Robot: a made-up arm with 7 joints.
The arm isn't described. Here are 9 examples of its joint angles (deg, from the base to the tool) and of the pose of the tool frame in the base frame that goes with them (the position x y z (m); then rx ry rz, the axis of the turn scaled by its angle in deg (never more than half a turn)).
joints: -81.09 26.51 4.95 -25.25 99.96 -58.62 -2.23
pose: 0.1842 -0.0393 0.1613 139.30 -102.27 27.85
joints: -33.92 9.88 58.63 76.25 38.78 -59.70 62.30
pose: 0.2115 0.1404 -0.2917 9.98 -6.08 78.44
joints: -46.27 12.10 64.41 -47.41 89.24 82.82 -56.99
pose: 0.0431 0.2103 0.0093 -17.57 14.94 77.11
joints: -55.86 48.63 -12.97 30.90 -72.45 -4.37 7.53
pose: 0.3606 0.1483 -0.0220 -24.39 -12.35 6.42
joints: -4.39 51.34 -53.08 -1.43 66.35 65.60 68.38
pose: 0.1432 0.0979 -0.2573 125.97 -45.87 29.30
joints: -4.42 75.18 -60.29 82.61 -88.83 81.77 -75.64
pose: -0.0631 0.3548 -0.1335 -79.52 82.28 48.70
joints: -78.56 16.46 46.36 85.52 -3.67 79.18 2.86
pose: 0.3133 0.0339 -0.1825 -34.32 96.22 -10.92
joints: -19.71 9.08 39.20 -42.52 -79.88 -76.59 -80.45
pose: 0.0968 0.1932 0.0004 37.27 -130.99 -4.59
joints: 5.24 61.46 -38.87 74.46 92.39 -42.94 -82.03
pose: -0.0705 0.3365 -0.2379 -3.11 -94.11 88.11
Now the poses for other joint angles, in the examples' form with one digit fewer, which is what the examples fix.
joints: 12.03 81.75 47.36 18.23 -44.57 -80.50 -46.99
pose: 0.148 0.249 0.105 84.1 -57.5 -32.5
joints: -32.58 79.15 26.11 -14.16 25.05 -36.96 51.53
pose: 0.205 0.098 0.137 67.5 -114.7 22.9
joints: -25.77 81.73 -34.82 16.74 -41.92 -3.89 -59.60
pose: 0.266 0.221 -0.130 28.5 43.9 -61.9
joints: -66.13 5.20 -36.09 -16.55 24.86 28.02 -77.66
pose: 0.217 -0.158 0.063 68.5 -15.3 -96.9
